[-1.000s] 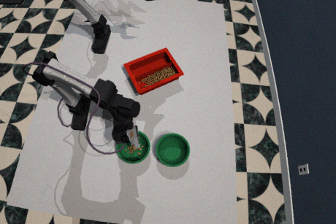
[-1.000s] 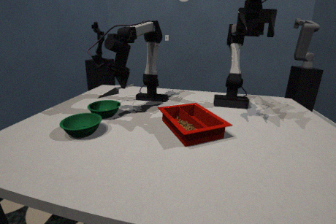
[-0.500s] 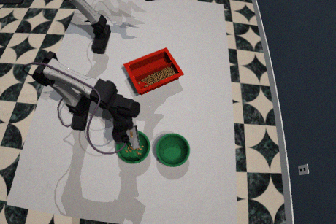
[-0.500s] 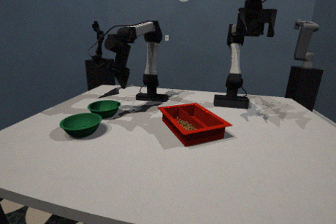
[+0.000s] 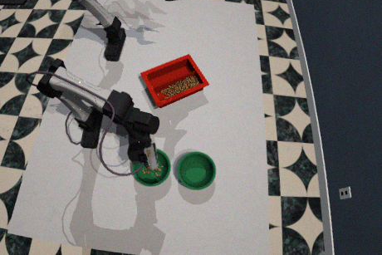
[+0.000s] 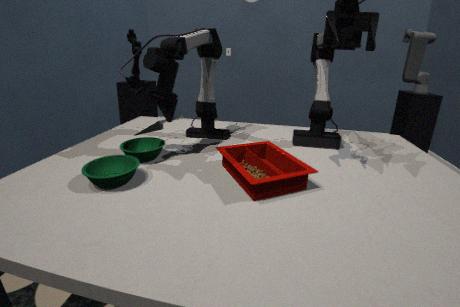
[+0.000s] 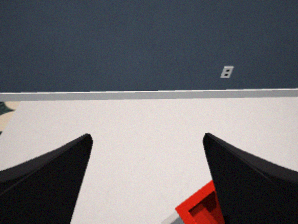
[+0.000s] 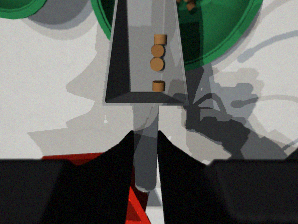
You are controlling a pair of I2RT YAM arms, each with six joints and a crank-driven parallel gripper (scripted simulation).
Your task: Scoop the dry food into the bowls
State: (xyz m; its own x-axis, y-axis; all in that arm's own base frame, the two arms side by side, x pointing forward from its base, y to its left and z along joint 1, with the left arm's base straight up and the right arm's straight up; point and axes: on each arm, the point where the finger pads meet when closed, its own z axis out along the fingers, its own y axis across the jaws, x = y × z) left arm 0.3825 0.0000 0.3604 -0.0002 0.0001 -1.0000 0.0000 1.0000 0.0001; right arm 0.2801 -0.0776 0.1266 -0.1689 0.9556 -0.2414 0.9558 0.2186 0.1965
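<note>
Now: the grey scoop 4 cm to the right of my right hand, 2 cm below it and 1 cm ahead of it. Round my right hand: red box 34 cm to the left, 10 cm below, 7 cm ahead.
</note>
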